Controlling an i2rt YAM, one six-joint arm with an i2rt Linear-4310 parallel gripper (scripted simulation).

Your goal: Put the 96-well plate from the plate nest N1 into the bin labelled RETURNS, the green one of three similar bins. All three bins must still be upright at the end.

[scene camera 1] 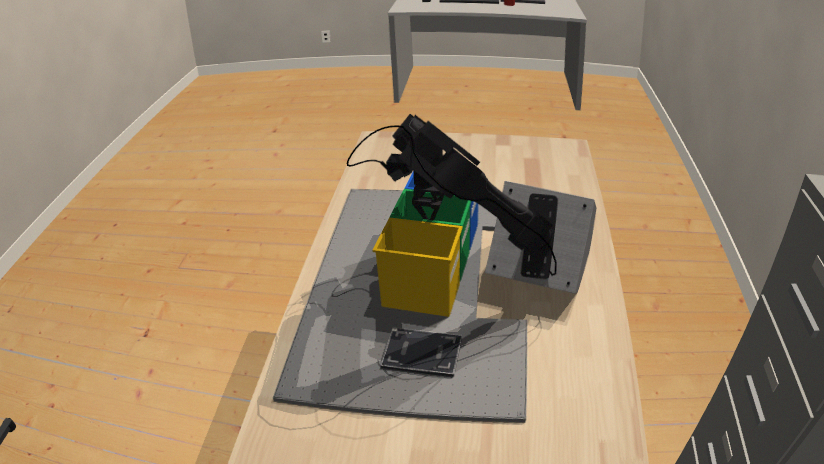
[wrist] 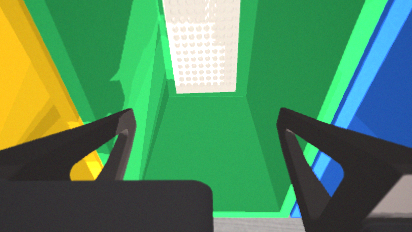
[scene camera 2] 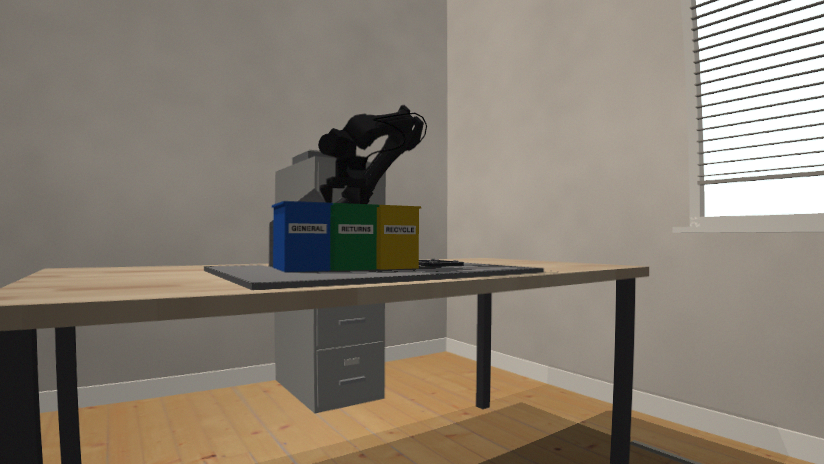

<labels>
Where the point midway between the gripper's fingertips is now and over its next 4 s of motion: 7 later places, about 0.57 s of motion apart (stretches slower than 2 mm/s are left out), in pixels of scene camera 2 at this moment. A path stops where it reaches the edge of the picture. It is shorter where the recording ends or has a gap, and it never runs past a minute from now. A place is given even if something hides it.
My gripper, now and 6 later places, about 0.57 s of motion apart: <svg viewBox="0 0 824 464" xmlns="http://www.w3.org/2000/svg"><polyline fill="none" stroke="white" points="345,213 345,206 345,197 346,193 344,194 342,196 339,196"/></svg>
</labels>
